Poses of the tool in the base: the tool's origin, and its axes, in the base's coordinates. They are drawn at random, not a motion.
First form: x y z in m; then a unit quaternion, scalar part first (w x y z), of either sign.
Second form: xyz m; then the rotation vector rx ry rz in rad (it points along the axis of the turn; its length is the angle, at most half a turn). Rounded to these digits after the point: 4 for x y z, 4 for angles.
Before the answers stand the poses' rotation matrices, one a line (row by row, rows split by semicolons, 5 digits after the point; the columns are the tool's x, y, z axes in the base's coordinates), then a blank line. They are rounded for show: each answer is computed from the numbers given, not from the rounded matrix.
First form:
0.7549 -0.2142 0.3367 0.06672 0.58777 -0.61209 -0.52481
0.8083 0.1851 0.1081 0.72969 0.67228 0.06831 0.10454
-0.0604 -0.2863 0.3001 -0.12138 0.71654 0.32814 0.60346
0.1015 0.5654 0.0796 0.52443 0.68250 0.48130 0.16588
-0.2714 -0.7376 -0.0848 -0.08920 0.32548 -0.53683 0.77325
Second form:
-0.30015 -0.64950 -0.69861; -0.78956 -0.24179 0.56403; -0.53526 0.72089 -0.44025
0.96881 -0.06072 0.24025; 0.24441 0.07422 -0.96683; 0.04087 0.99539 0.08675
0.05632 0.61675 0.78515; 0.32375 -0.75518 0.56998; 0.94446 0.22209 -0.24221
0.48167 0.48299 0.73124; 0.83096 0.01335 -0.55617; -0.27839 0.87552 -0.39491
-0.77221 -0.21151 0.59913; -0.48740 -0.40771 -0.77215; 0.40759 -0.88828 0.21175

0.7549 -0.2142 0.3367 1.7720 -1.8453 -1.5822
0.8083 0.1851 0.1081 1.4805 0.1504 0.2302
-0.0604 -0.2863 0.3001 -2.0922 -0.9581 -1.7620
0.1015 0.5654 0.0796 1.6332 1.1517 0.3969
-0.2714 -0.7376 -0.0848 -0.9682 1.5970 -2.3003

